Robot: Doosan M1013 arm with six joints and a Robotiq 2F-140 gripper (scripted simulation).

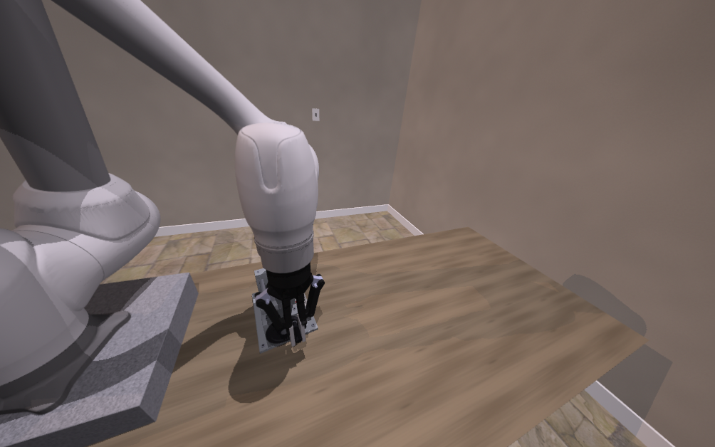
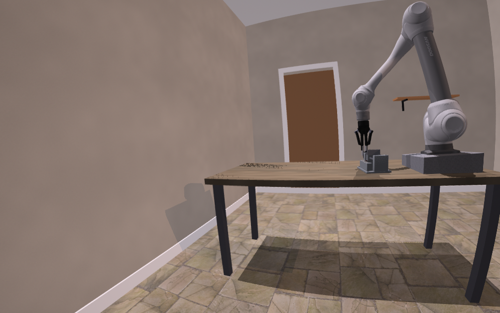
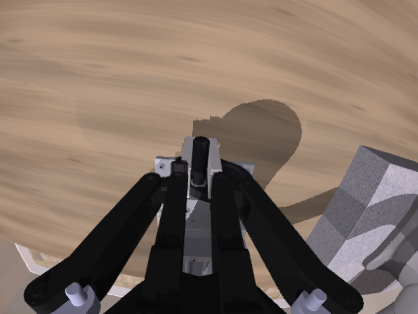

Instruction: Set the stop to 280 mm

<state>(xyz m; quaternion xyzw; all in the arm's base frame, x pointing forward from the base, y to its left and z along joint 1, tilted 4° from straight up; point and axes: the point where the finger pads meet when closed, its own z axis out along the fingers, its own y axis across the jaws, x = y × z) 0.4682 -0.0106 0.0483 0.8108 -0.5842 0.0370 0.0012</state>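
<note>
The handwheel lies 2 cm to the left of my hand, 2 cm below it and 1 cm behind it.
</note>
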